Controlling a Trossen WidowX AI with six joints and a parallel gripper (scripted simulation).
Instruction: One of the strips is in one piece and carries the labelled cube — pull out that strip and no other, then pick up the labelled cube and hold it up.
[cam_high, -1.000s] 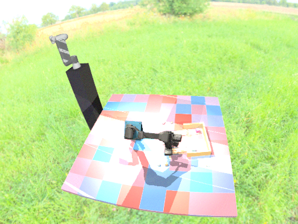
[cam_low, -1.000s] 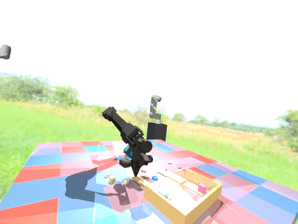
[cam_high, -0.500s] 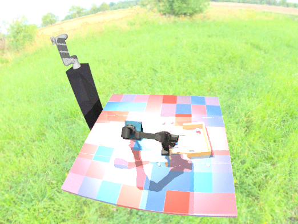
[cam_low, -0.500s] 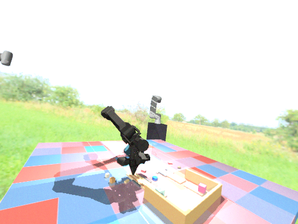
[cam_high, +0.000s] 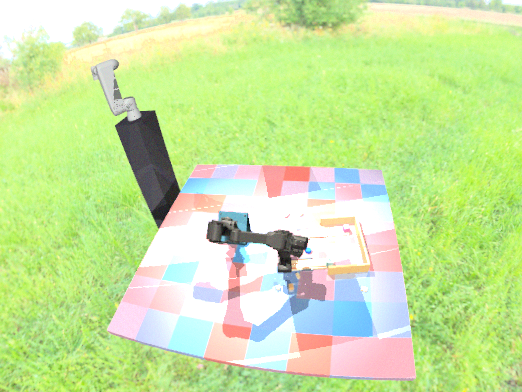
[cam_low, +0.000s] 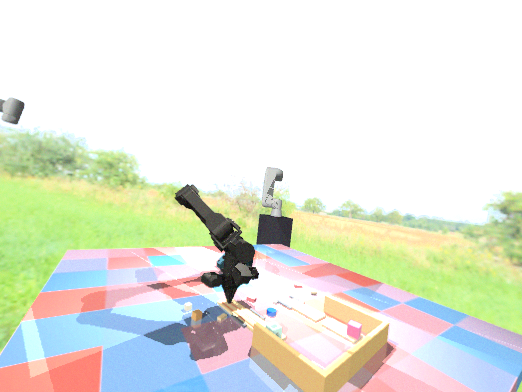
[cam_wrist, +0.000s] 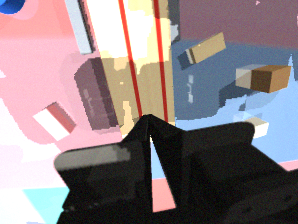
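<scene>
Right now my gripper tip is 90 mm short of the strip and 20 mm to the right of it. The rest, counted from my gripper tip: blue disc 90 mm ahead, 100 mm to the left; then tan cube 50 mm ahead, 110 mm to the right.
</scene>
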